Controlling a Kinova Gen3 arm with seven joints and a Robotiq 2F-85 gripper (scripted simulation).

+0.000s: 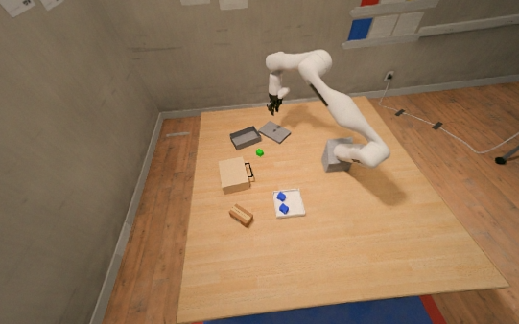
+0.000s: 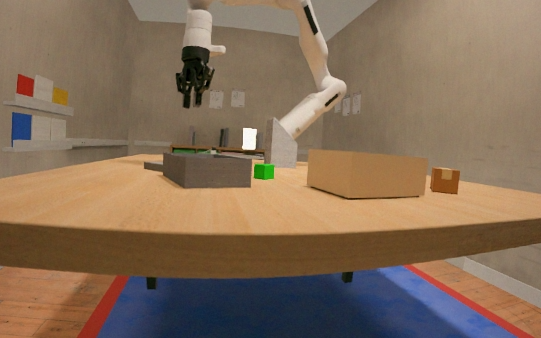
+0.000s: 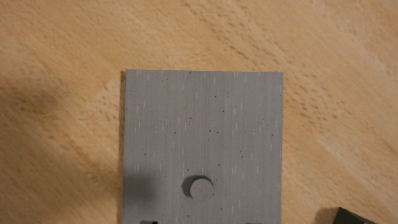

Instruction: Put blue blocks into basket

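Right now my hand is 17 cm above the grey lid. The rest, counted from my hand: metal box (21 cm ahead, 3 cm to the left, 16 cm below); green block (14 cm ahead, 17 cm to the left, 17 cm below); drawer (30 cm ahead, 32 cm to the left, 15 cm below).
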